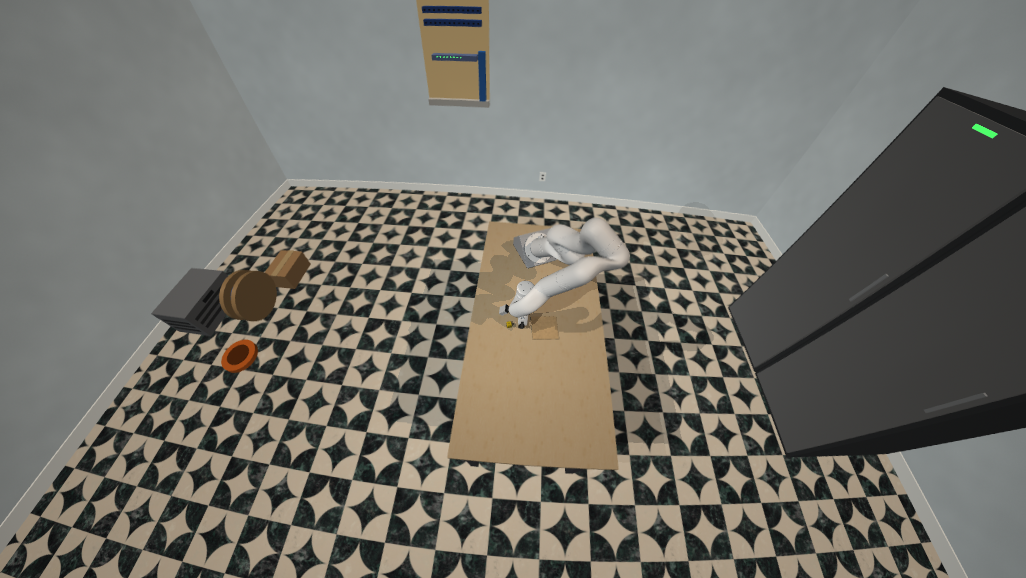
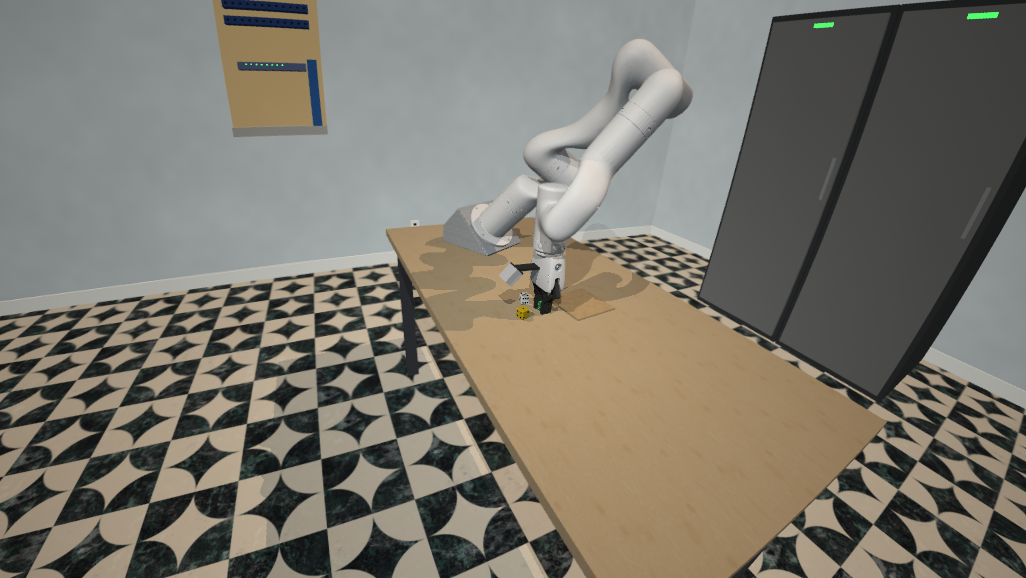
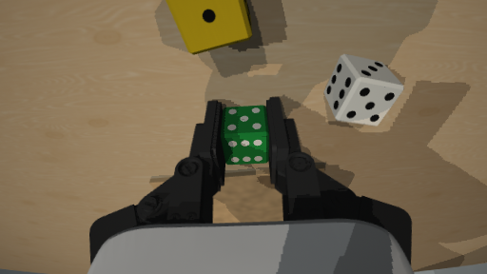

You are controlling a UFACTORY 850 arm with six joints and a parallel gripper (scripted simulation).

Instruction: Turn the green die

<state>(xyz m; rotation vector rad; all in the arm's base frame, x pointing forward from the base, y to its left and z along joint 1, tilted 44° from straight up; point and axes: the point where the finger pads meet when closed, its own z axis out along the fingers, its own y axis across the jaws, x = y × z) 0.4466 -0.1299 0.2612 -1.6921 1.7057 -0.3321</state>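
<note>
Right now the green die is 10 mm below my hand. From my hand the other things lie so: white die 60 mm behind, 30 mm to the right, 10 mm below; then yellow die 60 mm to the right, 20 mm ahead, 10 mm below; then tan mat 130 mm to the left, 20 mm below, 10 mm behind.
</note>
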